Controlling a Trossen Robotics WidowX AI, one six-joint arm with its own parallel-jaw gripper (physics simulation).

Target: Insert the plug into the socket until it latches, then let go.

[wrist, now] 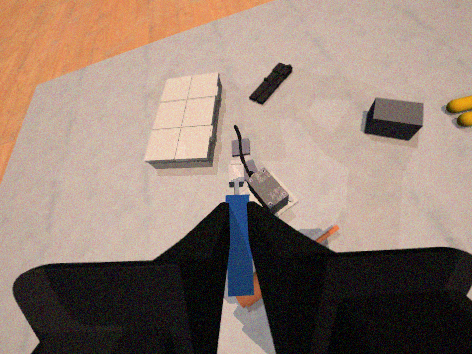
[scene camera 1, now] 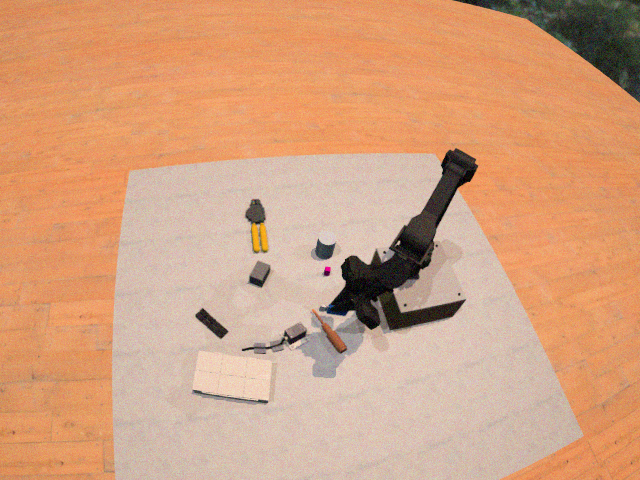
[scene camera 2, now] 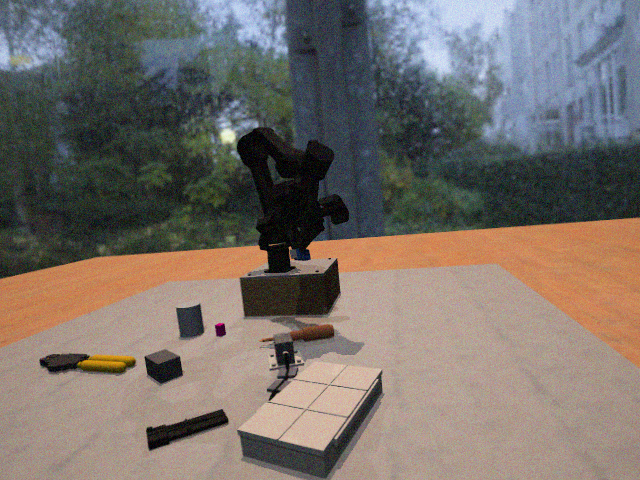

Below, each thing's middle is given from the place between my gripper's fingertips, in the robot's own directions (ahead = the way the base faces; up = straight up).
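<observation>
From my hand: blue plug [wrist: 240, 265], 1 cm behind, 1 cm below; socket [scene camera 2: 283, 342], 7 cm ahead, 1 cm to the right, 16 cm below; dark cube [scene camera 2: 163, 366], 17 cm ahead, 21 cm to the right, 17 cm below; white tiled block [scene camera 2: 312, 420], 23 cm ahead, 12 cm to the left, 17 cm below. By their middles, blue plug nearest to my hand of the things named here.
</observation>
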